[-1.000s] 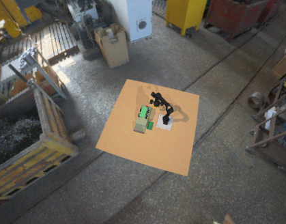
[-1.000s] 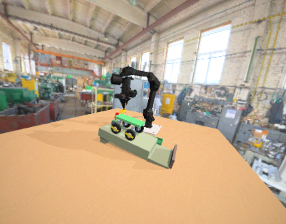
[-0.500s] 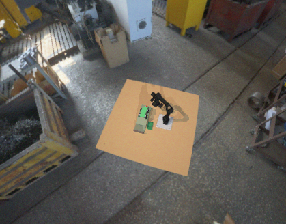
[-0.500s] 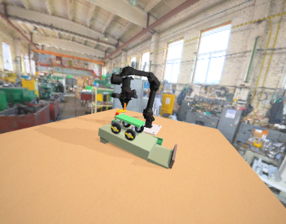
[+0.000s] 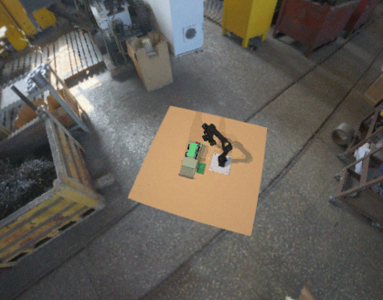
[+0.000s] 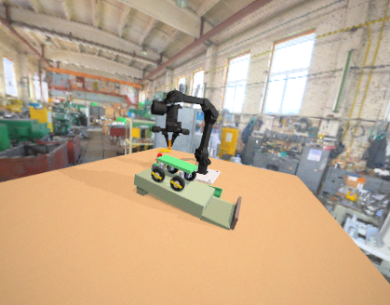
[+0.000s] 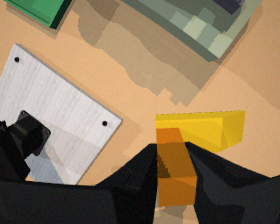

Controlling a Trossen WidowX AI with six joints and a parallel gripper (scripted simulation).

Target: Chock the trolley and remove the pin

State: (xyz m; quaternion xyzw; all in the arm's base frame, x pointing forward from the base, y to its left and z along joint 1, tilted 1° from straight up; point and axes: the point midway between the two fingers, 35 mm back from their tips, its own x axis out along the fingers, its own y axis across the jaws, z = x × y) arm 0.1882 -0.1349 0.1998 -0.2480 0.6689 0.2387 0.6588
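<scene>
My gripper tip is 1 cm short of the yellow chock, 2 cm to the left of it and 1 cm above it. Also, from my gripper tip: trolley 15 cm ahead, 13 cm to the left, 6 cm below; green tray 2 cm ahead, 25 cm to the left, 18 cm below; stop pin 13 cm ahead, 3 cm to the left, 4 cm below.
</scene>
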